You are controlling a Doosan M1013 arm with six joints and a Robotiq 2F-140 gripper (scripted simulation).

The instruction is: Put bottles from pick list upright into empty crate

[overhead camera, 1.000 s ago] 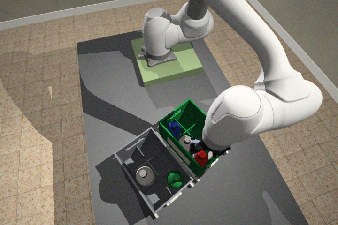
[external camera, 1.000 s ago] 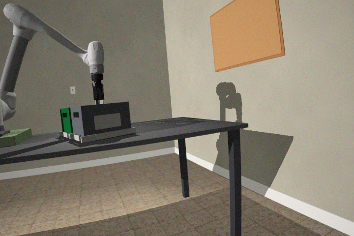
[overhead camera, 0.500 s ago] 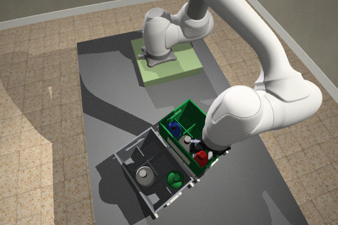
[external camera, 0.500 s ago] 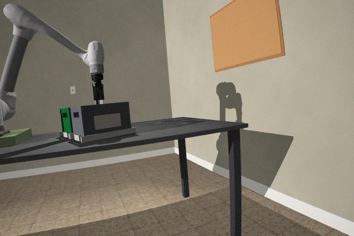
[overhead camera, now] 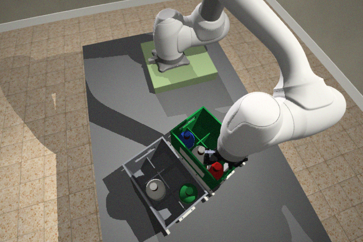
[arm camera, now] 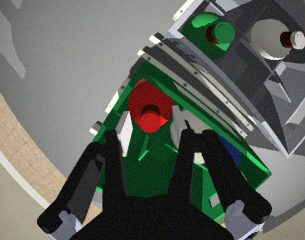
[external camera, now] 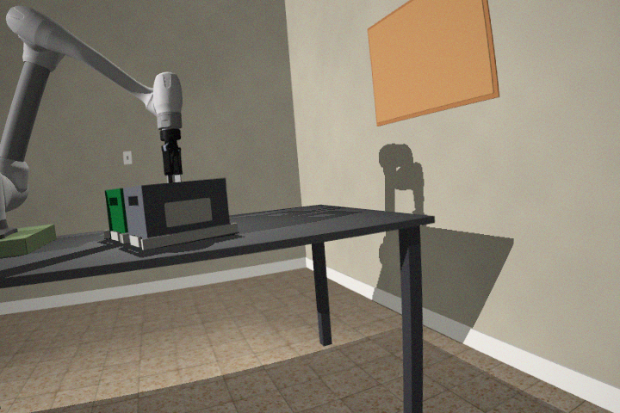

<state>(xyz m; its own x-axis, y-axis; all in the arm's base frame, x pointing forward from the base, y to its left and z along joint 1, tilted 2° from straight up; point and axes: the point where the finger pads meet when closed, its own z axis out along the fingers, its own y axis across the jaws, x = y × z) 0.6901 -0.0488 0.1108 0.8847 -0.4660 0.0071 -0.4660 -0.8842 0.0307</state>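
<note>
My hand is 8 cm above the red bottle. Also, from my hand: blue bottle 16 cm behind, 6 cm to the right, 8 cm below; then green bottle 5 cm ahead, 13 cm to the right, 8 cm below; then green crate 10 cm behind, 1 cm to the left, 9 cm below.
</note>
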